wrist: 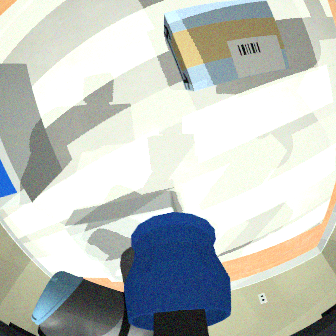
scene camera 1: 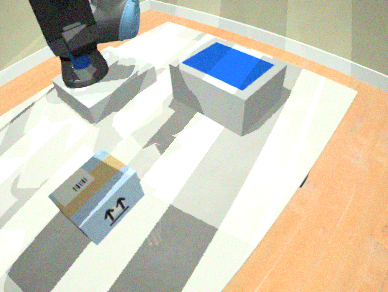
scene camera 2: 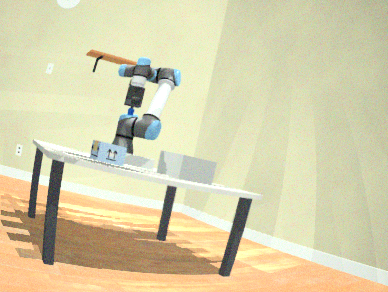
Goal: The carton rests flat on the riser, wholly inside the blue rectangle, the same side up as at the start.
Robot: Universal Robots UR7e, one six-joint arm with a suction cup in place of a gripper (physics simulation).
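Frame: origin at the arm's base, x right, y down, z ahead, level; metres.
Seen in the pictures: hand, its tool point: (wrist: 173,244) (scene camera 1: 82,64) (scene camera 2: 130,114); arm's base, origin of its link: (scene camera 1: 86,74).
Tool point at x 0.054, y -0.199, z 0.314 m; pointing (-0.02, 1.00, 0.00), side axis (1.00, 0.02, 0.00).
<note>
Pixels of each thing's top centre, then the offset from my tool point to it. Level surfaces: height alone.
- light blue carton, centre of its top: (wrist: 234,37) (scene camera 1: 90,183) (scene camera 2: 109,143) dx +0.092, dy +0.168, dz +0.127 m
- grey riser, centre of its top: (scene camera 1: 227,63) (scene camera 2: 188,156) dx -0.352, dy +0.138, dz +0.023 m
- blue rectangle, centre of its top: (scene camera 1: 227,63) dx -0.352, dy +0.138, dz +0.023 m
- white table, height of its surface: dy +0.258 m
The light blue carton (scene camera 1: 90,202) (scene camera 2: 108,153) (wrist: 220,37) rests flat on the table, with tan tape and a barcode label on top and two up arrows on one side. The grey riser (scene camera 1: 244,114) (scene camera 2: 187,168) (wrist: 17,102) stands apart from it. The blue rectangle (scene camera 1: 225,65) (wrist: 5,181) is on the riser's top; no carton is on it. My gripper, a blue suction cup (scene camera 1: 81,63) (scene camera 2: 131,111) (wrist: 173,222), is open, with nothing on it. It hangs above the table near the arm's base, apart from the carton.
The arm's base stands on a low grey block (scene camera 1: 95,110) (scene camera 2: 140,161) on the white table (scene camera 1: 320,95) (scene camera 2: 235,192). The riser stands beside this block, with a gap between them. Shadows fall across the table.
</note>
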